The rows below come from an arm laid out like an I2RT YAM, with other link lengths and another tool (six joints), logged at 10 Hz.
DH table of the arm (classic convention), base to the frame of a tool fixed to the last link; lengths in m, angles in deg. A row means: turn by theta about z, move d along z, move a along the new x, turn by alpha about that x. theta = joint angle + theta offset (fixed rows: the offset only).
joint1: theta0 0; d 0.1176; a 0.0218; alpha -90
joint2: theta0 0; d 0; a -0.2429; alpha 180
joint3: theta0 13.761; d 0; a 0.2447; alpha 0
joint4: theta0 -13.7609; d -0.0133; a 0.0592; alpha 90
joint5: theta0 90; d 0.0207; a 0; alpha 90
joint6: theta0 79; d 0.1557; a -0.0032; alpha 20.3
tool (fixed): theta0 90; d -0.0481; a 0; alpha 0
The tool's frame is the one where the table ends.
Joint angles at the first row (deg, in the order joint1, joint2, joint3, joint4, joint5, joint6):
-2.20 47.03 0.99 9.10 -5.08 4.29
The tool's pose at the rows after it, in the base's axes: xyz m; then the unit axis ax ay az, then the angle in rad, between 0 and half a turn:
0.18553 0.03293 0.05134 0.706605 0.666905 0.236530 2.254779
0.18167 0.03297 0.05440 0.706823 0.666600 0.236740 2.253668
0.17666 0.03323 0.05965 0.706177 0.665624 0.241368 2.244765
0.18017 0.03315 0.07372 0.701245 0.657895 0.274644 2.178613
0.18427 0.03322 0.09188 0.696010 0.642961 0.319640 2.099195
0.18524 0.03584 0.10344 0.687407 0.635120 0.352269 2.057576
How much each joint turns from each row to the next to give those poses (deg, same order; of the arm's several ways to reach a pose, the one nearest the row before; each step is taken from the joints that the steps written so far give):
0.00 -2.91 0.01 -2.43 -0.02 0.00
-0.02 -4.55 -0.01 -4.47 0.02 0.01
0.02 -6.78 0.00 -6.08 0.00 -0.07
0.00 -6.00 0.00 -0.92 -0.02 -0.61
0.05 -6.41 0.00 0.18 -0.05 -0.26
0.79 -4.04 0.01 0.04 -0.06 0.02

